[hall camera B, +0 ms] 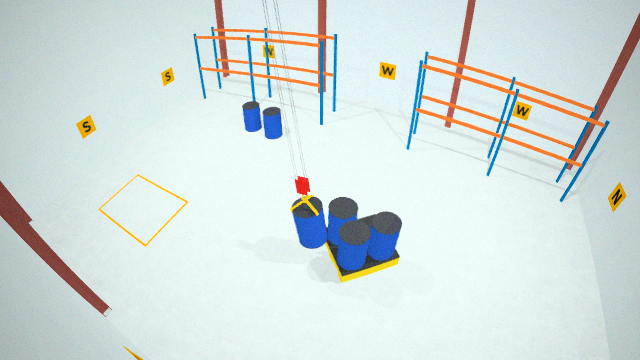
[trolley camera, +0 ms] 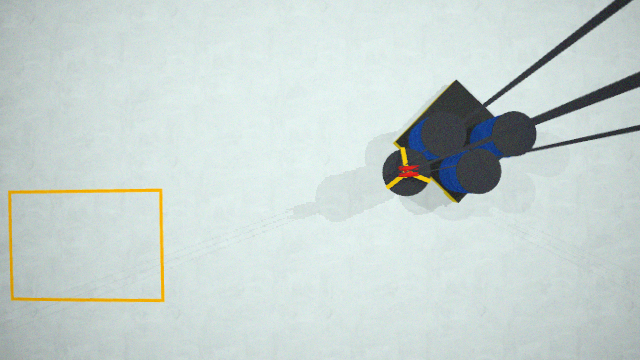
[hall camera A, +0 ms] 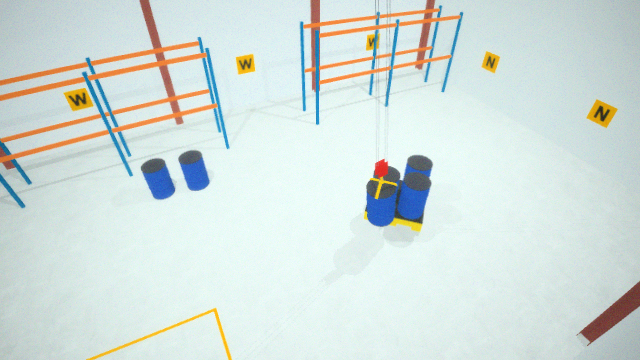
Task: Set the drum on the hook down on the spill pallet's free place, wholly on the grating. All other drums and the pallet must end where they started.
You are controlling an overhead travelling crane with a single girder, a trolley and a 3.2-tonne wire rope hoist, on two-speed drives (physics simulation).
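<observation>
The blue drum on the hook (hall camera A: 381,209) (hall camera B: 310,231) (trolley camera: 413,188) hangs upright, its shadow apart from it on the floor. My gripper, a yellow three-armed grab (hall camera A: 382,184) (hall camera B: 305,202) (trolley camera: 408,172) under the red hook block, is shut on its rim. The drum is beside the spill pallet (hall camera A: 407,224) (hall camera B: 370,271) (trolley camera: 456,95); in the trolley view its lid overlaps the lower left pallet edge. Three blue drums stand on the pallet, one (hall camera B: 343,208) (trolley camera: 442,134) nearest the hung drum, another (hall camera A: 414,200) and a third (hall camera A: 419,165). Bare grating shows at the top corner in the trolley view.
Two blue drums (hall camera A: 158,180) (hall camera A: 194,171) (hall camera B: 252,117) (hall camera B: 273,124) stand near a rack (hall camera A: 118,151) (hall camera B: 321,95). Another rack (hall camera A: 317,90) (hall camera B: 412,120) stands along the W wall. A yellow floor outline (hall camera A: 150,334) (hall camera B: 118,192) (trolley camera: 161,245) lies away from the pallet.
</observation>
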